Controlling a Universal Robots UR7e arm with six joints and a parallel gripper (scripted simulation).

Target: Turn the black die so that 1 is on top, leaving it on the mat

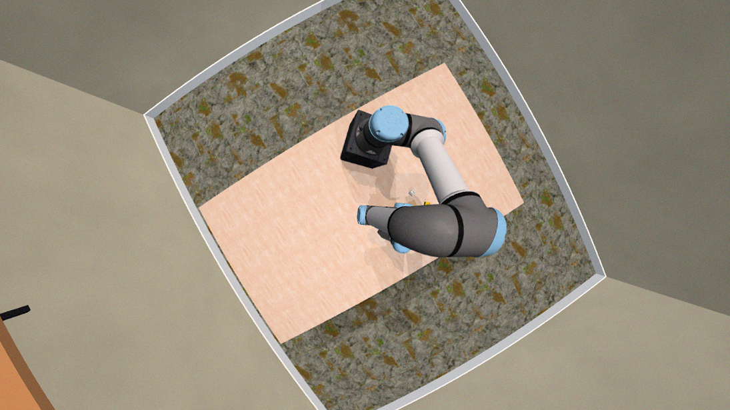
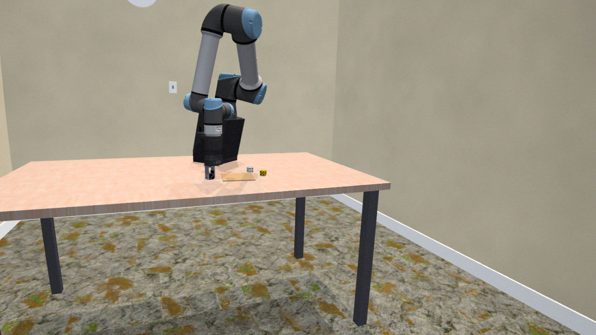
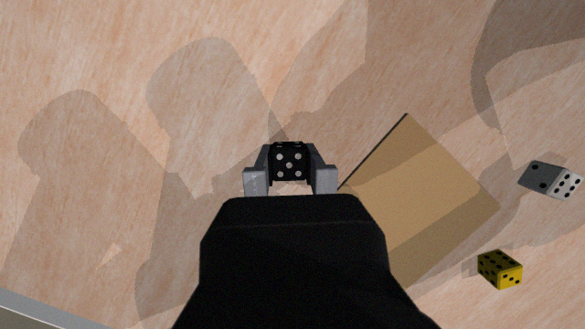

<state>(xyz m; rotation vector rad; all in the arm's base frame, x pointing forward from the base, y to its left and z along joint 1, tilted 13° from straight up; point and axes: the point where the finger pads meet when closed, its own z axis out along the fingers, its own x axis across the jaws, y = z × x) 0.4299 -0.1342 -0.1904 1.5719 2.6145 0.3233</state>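
Right now my hand is 12 cm to the right of the tan mat, 2 cm above it and 1 cm short of it. The rest, counted from my hand: white die (21 cm to the left, 9 cm behind, 1 cm below); black die (1 cm below); yellow die (25 cm to the left, 1 cm below, 1 cm ahead).
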